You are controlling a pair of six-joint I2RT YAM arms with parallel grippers.
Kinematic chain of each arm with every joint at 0, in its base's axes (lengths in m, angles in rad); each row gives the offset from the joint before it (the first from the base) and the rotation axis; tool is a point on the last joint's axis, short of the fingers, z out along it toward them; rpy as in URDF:
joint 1: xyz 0 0 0.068 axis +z
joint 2: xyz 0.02 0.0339 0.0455 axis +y
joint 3: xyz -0.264 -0.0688 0 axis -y
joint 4: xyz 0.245 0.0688 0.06 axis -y
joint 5: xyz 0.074 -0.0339 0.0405 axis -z
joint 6: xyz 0.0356 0 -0.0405 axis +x
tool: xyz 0 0 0 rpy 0 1.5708 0
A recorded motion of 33 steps. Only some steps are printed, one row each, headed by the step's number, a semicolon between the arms.
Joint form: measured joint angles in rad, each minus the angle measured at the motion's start. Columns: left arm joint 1, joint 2, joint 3, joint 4, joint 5, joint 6; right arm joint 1, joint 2, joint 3, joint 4, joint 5, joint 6.
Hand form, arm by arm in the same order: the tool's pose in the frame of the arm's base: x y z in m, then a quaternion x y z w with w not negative. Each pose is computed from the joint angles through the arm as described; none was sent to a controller.
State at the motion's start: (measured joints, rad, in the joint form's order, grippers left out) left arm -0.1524 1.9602 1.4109 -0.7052 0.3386 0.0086; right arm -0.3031 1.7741 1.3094 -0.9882 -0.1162 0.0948
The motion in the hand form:
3: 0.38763 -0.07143 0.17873 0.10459 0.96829 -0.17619 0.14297; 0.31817 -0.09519 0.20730 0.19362 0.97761 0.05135 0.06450
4: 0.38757 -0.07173 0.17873 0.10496 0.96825 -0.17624 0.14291; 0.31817 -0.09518 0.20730 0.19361 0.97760 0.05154 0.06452
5: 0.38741 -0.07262 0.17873 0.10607 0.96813 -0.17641 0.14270; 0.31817 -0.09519 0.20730 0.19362 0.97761 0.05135 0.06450
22: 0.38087 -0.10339 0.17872 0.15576 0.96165 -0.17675 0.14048; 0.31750 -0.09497 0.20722 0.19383 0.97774 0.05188 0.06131
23: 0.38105 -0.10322 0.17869 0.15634 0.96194 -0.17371 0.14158; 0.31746 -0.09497 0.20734 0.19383 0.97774 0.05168 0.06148
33: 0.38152 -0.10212 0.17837 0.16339 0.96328 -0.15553 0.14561; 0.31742 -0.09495 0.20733 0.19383 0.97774 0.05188 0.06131
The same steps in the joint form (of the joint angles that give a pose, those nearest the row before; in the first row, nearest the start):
3: 0.0000 0.0000 0.0000 0.0000 -0.0019 0.0000; 0.0000 0.0000 0.0000 0.0000 0.0004 0.0000
4: -0.0008 0.0000 0.0000 0.0000 -0.0019 0.0000; 0.0000 0.0000 0.0000 0.0000 0.0000 0.0000
5: -0.0031 0.0000 0.0000 0.0000 -0.0019 0.0000; 0.0000 0.0000 0.0000 0.0000 0.0004 0.0000
22: -0.0835 0.0000 -0.0004 0.0053 -0.0099 0.0229; 0.0000 0.0000 0.0000 -0.0065 0.0000 0.0000
23: -0.0835 0.0000 -0.0004 0.0065 -0.0160 0.0248; 0.0000 -0.0004 0.0000 -0.0065 0.0004 0.0000
33: -0.0835 0.0000 -0.0004 0.0072 -0.0507 0.0443; 0.0000 -0.0004 0.0000 -0.0068 0.0000 0.0000

